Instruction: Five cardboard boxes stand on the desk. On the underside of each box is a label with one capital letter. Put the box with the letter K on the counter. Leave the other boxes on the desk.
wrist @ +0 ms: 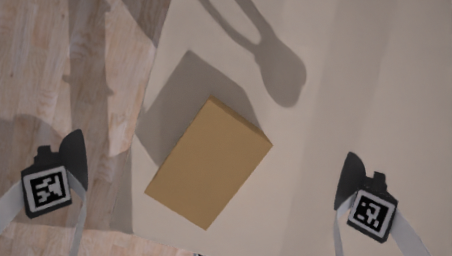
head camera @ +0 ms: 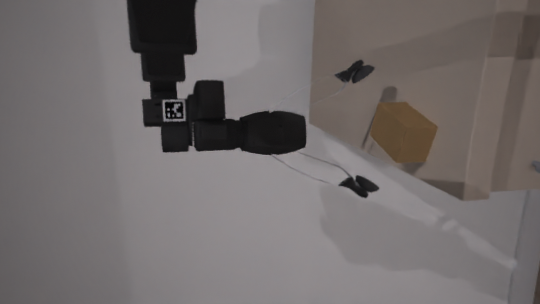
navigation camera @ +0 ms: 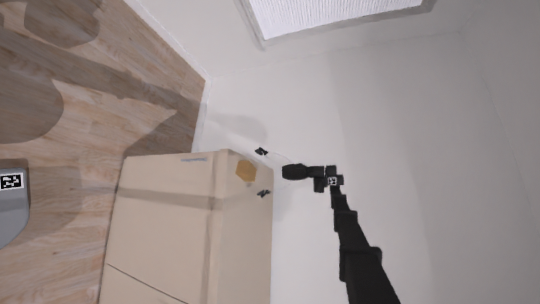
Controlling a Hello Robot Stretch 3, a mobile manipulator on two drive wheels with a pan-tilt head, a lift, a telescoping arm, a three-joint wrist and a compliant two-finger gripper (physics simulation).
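Frame: origin at the robot's base, x up, y back, z right, level; millimetres.
Seen in the pictures: gripper, between the fingertips: (wrist: 215, 162) (head camera: 374, 128) (navigation camera: 256, 172).
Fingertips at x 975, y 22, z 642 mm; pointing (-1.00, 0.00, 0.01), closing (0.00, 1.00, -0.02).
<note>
Pixels of each thing's top centre, then the offset from my fingertips to it. "spot": a spot on its surface instead. Level surfaces: height alone.
- plain brown cardboard box, centre of its top: (wrist: 207, 169) (head camera: 386, 131) (navigation camera: 251, 171) dx -14, dy -6, dz -12 mm
- Wood floor, height of its surface: dx -974 mm
- bright window, a spot on its surface: (navigation camera: 330, 10) spot: dx +422, dy -1091, dz +479 mm
- handle, a spot on its surface: (navigation camera: 194, 159) spot: dx -221, dy -70, dz -127 mm
A plain brown cardboard box (head camera: 402, 132) (navigation camera: 246, 171) (wrist: 210, 162) rests on the top of a beige counter-like cabinet (head camera: 350, 30) (navigation camera: 245, 240) (wrist: 350, 75), close to its end. No letter shows on the visible faces; its underside is hidden. My gripper (head camera: 357, 129) (navigation camera: 262, 172) (wrist: 215, 162) is open wide, with its fingers well apart and touching nothing. In the wrist view the box lies between and beyond the two fingertips, turned at a slant. The desk and the other boxes do not show in these views.
Wood floor (navigation camera: 125, 100) (wrist: 40, 65) lies past the cabinet's end. A pale wall (navigation camera: 400, 100) stands along its back side, with a bright window (navigation camera: 330, 10) farther off. A handle (navigation camera: 194, 159) is on the cabinet front. A grey rounded part with a marker (navigation camera: 12, 210) shows at the left.
</note>
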